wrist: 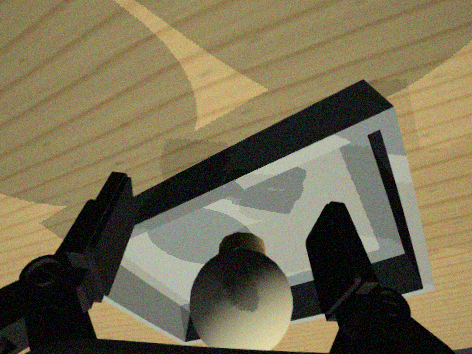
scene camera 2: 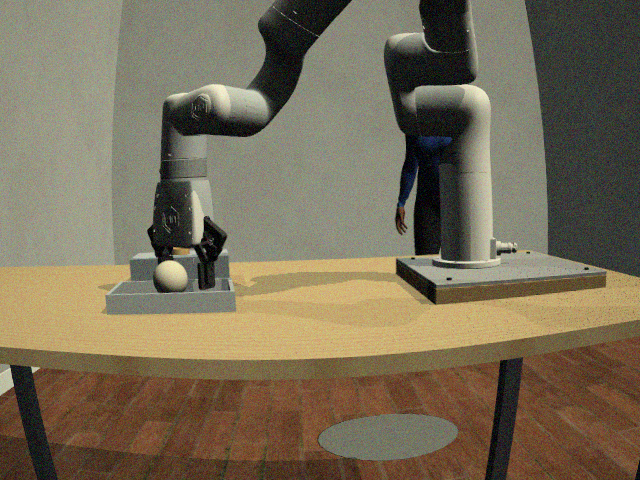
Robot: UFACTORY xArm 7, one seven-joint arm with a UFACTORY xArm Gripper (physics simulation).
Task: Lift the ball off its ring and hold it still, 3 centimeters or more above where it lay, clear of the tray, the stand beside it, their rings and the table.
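Seen in the pictures: gripper, fingertip midpoint: [wrist: 227,210] [scene camera 2: 186,284]; arm's base, origin of the base link: [scene camera 2: 466,263].
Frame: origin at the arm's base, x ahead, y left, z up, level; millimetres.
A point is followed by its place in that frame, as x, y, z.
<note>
The cream ball [scene camera 2: 170,276] @(432, 229, 17) [wrist: 241,300] @(439, 181, 22) sits at the grey tray [scene camera 2: 170,304] @(419, 265, -16) [wrist: 250,157] @(426, 130, -11), its lower part hidden by the front wall in the scene view. A small tan piece [wrist: 242,242] @(441, 192, -18), apparently part of its ring, shows at its edge in the wrist view. My gripper [scene camera 2: 185,283] @(440, 153, -7) [wrist: 227,210] @(440, 153, -7) is open and empty, pointing down low at the tray. In the scene view the ball hides the lower part of the left finger, and the right finger stands right of the ball. In the wrist view the ball shows between the fingers, low in the picture, with gaps on both sides.
The grey stand [scene camera 2: 147,267] @(560, 59, 8) is right behind the tray, with an orange piece [scene camera 2: 180,251] @(517, -5, 30) above it, partly hidden by my gripper. The wooden table [scene camera 2: 310,335] @(213, 350, -29) carries the robot base plate [scene camera 2: 547,268] @(-134, 88, -1) on the right. A person [scene camera 2: 428,206] is behind the table.
</note>
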